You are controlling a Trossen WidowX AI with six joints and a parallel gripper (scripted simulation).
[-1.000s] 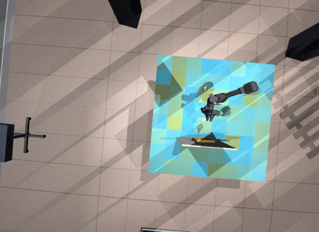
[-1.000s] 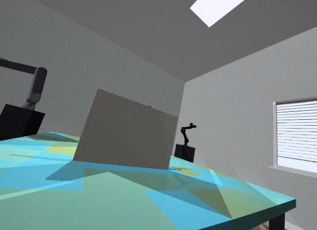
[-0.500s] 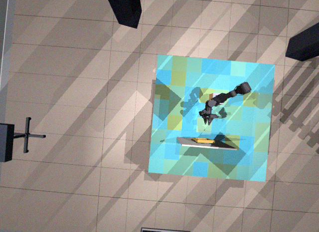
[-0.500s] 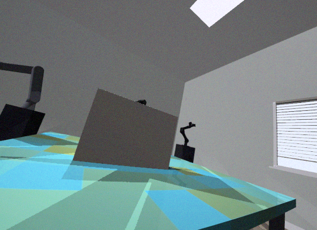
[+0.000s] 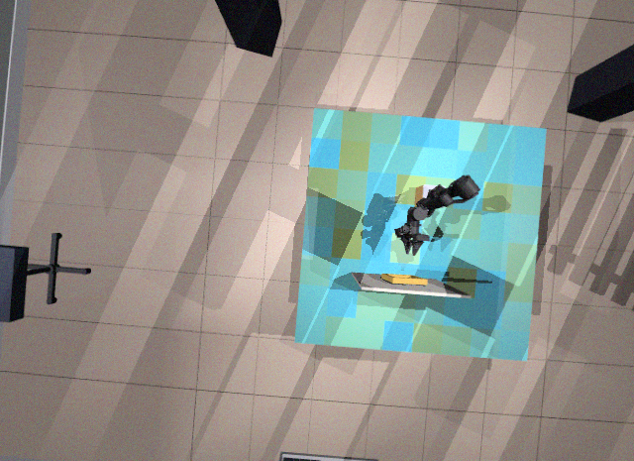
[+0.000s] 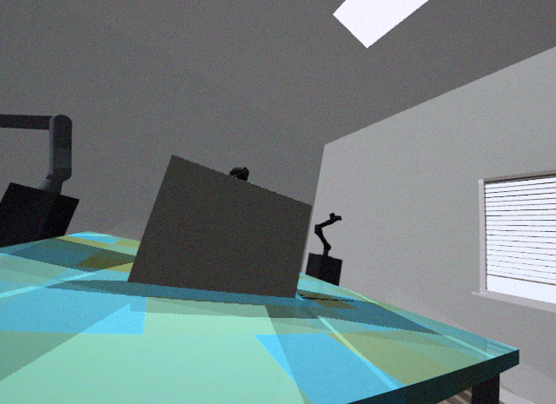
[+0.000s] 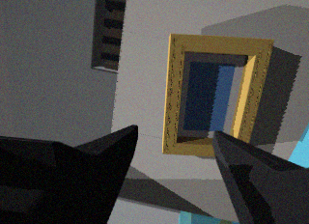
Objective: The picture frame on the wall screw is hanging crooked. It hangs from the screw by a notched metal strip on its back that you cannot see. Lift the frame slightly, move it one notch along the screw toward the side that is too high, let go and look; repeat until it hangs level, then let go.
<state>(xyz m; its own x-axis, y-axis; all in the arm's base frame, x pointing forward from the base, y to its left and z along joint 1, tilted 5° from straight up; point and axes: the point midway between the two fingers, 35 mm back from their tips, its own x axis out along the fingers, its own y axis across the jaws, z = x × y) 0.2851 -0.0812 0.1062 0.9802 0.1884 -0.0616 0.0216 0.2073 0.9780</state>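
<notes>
The picture frame is 13 cm ahead of my gripper tip, 5 cm below it and 2 cm to the left of it. The rest, counted from my gripper tip: wall panel 14 cm ahead, 7 cm below, 3 cm to the left.
</notes>
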